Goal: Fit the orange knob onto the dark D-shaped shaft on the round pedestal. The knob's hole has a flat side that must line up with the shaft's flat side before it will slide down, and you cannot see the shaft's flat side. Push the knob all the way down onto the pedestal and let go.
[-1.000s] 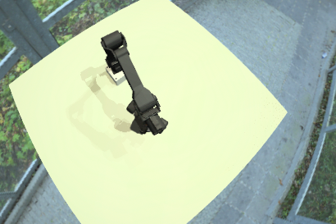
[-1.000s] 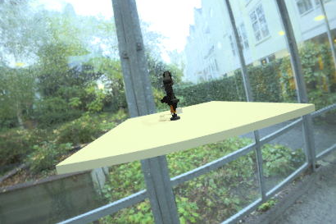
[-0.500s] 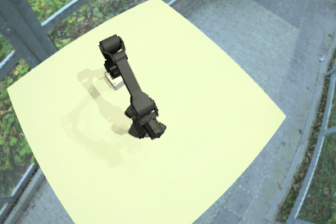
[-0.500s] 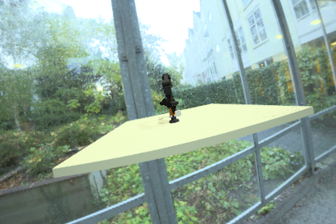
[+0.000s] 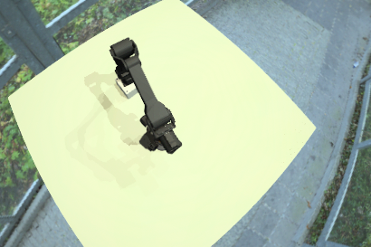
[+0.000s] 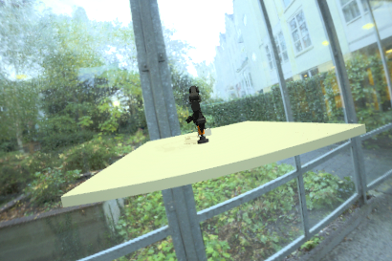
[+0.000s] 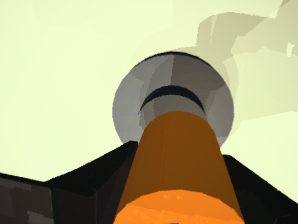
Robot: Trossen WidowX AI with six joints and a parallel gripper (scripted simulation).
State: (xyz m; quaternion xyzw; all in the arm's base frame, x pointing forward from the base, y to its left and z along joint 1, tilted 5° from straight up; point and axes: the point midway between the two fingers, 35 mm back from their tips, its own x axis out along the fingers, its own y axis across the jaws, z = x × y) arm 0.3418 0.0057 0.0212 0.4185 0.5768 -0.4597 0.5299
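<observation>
The orange knob lies 2 cm above my gripper tip. The rest, counted from my gripper tip: pedestal 1 cm ahead, 4 cm below.
</observation>
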